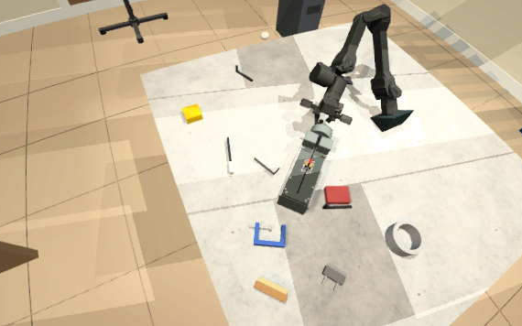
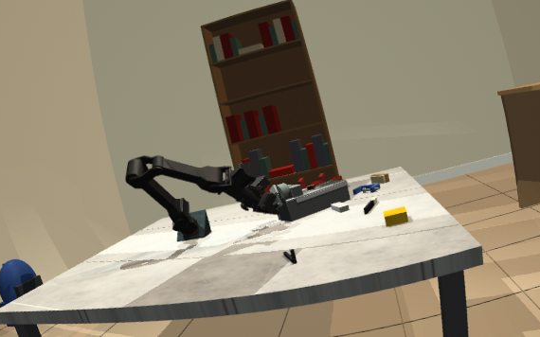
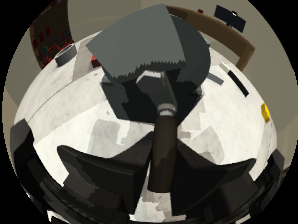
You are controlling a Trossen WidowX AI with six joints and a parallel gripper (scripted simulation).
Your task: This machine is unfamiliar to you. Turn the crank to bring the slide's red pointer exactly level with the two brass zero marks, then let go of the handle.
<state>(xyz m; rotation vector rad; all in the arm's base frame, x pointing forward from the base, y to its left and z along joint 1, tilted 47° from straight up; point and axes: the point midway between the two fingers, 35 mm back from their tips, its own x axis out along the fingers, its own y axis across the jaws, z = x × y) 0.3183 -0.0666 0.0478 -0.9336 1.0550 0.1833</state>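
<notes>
Now: gripper tip 3 cm below the crank handle, 2 cm past it and 1 cm to the left of it. Round my gripper tip: grey block 21 cm ahead, 3 cm below; then red pointer 12 cm ahead, 10 cm to the left, 5 cm above; then red block 22 cm to the left, 7 cm ahead, 2 cm below.
</notes>
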